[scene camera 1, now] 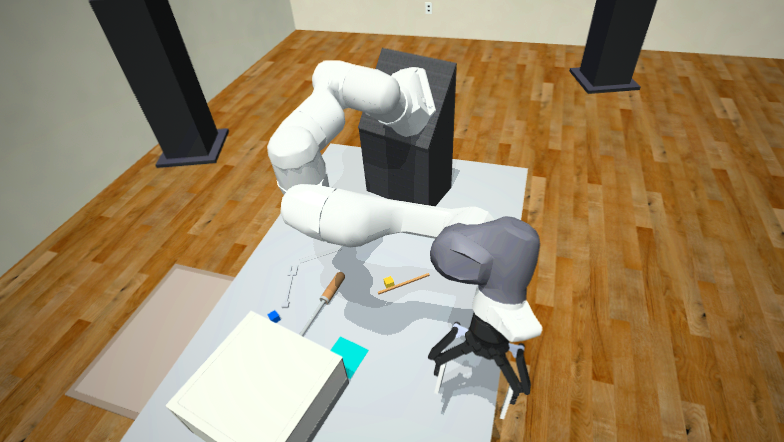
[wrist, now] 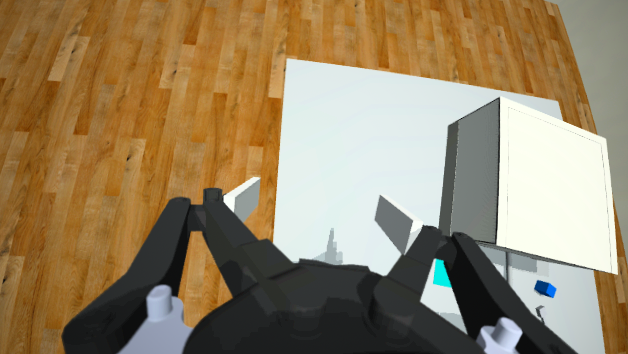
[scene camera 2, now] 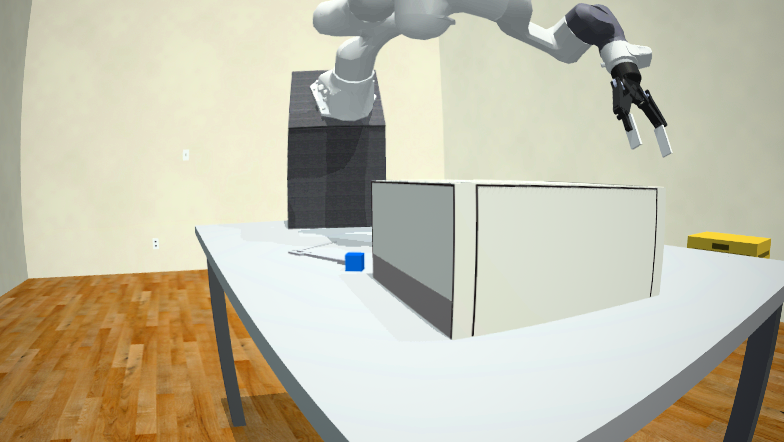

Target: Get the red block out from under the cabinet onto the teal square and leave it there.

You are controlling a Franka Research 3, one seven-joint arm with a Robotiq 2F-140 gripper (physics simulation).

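Note:
The white cabinet (scene camera 1: 263, 378) (scene camera 2: 565, 258) (wrist: 555, 185) stands on the table. The red block does not show in these views. The teal square (scene camera 1: 351, 354) (wrist: 442, 274) lies at the cabinet's corner, partly hidden by it in scene camera 1 and by a finger in the wrist view. A rod with an orange-brown handle (scene camera 1: 332, 286) lies on the table, its grey shaft running toward the cabinet. My gripper (scene camera 1: 472, 396) (scene camera 2: 649, 150) (wrist: 319, 199) is open and empty, raised above the table's right edge, well to the side of the cabinet and the teal square.
A blue block (scene camera 1: 273, 316) (scene camera 2: 354, 261) (wrist: 545, 288) sits near the cabinet. A thin grey tool (scene camera 1: 290, 288) lies beyond it. A yellow block (scene camera 1: 388, 282) touches or nearly touches a thin orange stick (scene camera 1: 409, 282). The dark pedestal (scene camera 1: 398, 170) (scene camera 2: 336, 175) stands at the table's far end.

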